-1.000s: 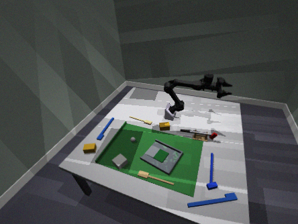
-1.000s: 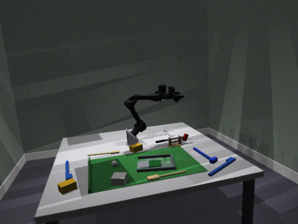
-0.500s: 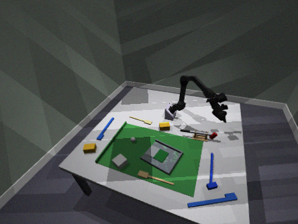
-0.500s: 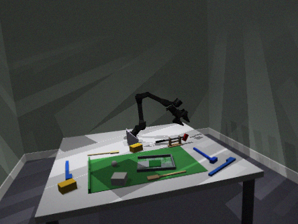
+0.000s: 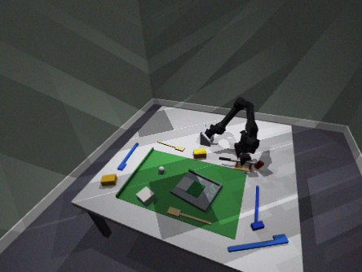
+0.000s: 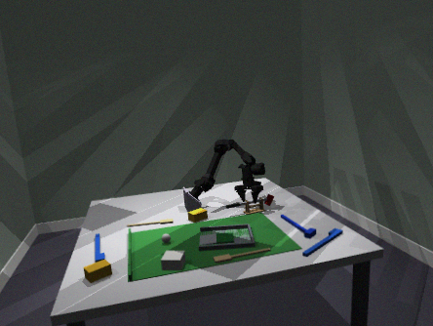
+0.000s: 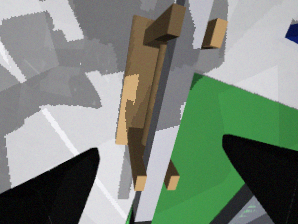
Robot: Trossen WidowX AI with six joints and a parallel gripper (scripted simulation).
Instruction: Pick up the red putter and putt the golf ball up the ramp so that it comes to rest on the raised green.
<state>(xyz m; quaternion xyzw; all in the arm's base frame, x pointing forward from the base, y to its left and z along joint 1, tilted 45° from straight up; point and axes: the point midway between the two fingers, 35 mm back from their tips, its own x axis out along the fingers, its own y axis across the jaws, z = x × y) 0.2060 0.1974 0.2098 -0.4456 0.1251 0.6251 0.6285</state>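
Now: the wooden rack 10 mm behind my gripper tip, 30 mm to the left of it and 20 mm below it. Round my gripper tip: white golf ball (220 mm ahead, 490 mm to the right, 30 mm below).
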